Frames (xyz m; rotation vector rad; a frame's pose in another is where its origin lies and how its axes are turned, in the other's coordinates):
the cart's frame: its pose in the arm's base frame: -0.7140 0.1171 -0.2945 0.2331 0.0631 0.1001
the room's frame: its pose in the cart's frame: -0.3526 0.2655 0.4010 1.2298 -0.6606 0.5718
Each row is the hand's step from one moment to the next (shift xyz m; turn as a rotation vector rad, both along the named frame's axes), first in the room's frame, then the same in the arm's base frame.
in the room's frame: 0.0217 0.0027 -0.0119 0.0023 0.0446 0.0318
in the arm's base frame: 0.0145 0.0108 0.0171 -0.0301 -0.0315 0.0333
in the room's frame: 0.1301 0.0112 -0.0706 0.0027 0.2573 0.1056
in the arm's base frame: 0.0904 0.0641 0.0988 -0.1779 -0.1033 0.1872
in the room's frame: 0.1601 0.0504 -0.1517 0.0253 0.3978 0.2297
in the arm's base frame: 0.0891 0.1439 0.1501 -0.2625 -0.2271 0.3019
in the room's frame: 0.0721 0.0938 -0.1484 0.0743 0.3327 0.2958
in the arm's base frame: -0.0049 0.1454 0.1219 -0.1852 -0.2962 0.2858
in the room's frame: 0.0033 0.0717 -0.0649 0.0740 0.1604 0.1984
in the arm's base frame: -0.0437 0.0653 0.0565 -0.0638 -0.2004 0.1623
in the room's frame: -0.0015 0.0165 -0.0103 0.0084 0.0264 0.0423
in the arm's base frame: -0.0119 0.0105 0.0113 -0.0137 -0.0424 0.0239
